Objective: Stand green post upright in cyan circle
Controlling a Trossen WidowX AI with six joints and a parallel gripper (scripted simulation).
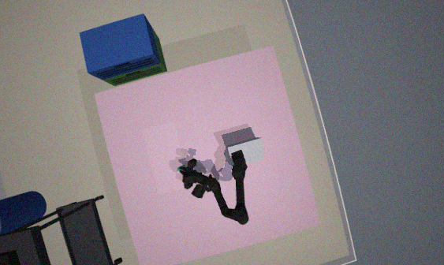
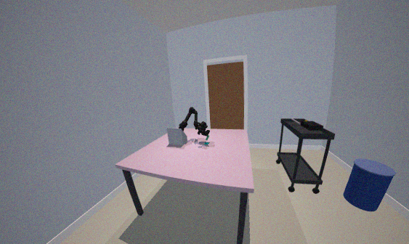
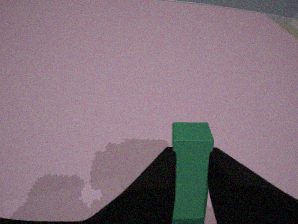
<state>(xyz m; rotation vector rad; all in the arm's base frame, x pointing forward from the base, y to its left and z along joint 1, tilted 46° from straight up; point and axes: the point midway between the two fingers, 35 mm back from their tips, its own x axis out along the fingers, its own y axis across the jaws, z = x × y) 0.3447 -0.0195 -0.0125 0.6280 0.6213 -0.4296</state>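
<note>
Now: the cyan circle 30 mm behind my gripper tip, 40 mm to the left of it and 110 mm below it. Also, from my gripper tip: green post 10 mm behind, 20 mm below.
</note>
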